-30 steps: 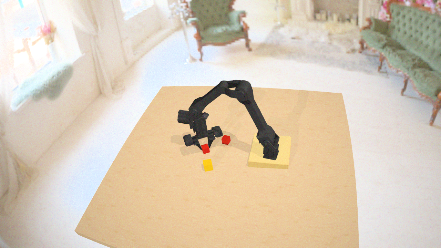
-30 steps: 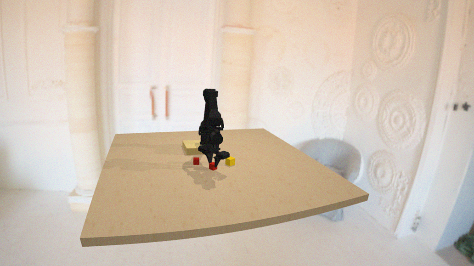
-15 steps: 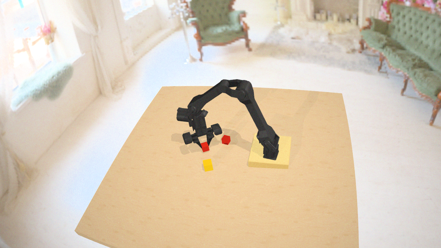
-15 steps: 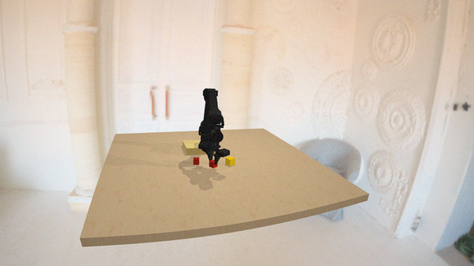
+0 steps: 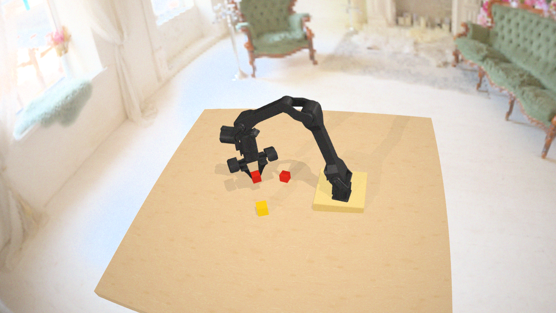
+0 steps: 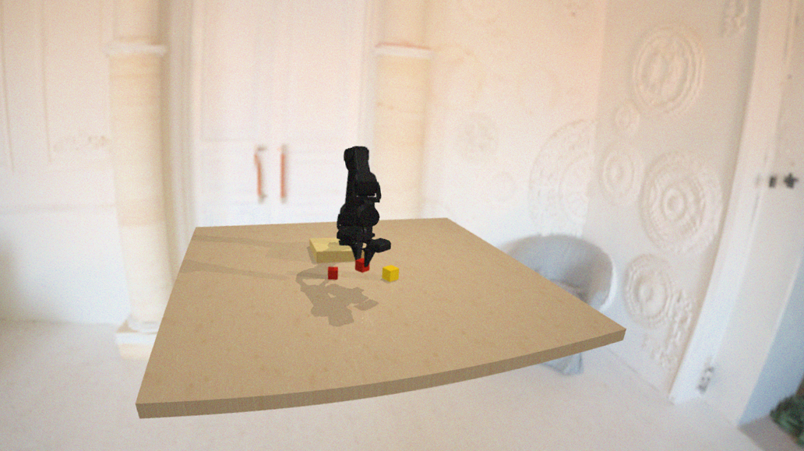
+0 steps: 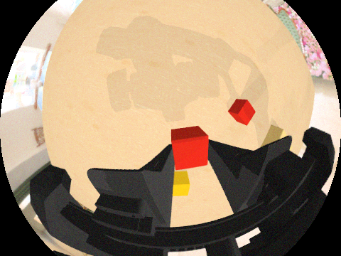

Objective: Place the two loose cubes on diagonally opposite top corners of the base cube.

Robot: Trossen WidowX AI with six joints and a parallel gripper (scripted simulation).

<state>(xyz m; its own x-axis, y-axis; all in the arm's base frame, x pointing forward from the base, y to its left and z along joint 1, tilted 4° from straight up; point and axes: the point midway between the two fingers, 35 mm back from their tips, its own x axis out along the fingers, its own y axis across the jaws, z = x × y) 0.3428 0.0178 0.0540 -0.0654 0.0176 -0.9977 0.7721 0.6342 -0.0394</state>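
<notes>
Right now my gripper tip is 60 mm past the yellow base cube, 110 mm to the right of it and 60 mm above it. Also, from my gripper tip: red cube right at my gripper tip.
</notes>
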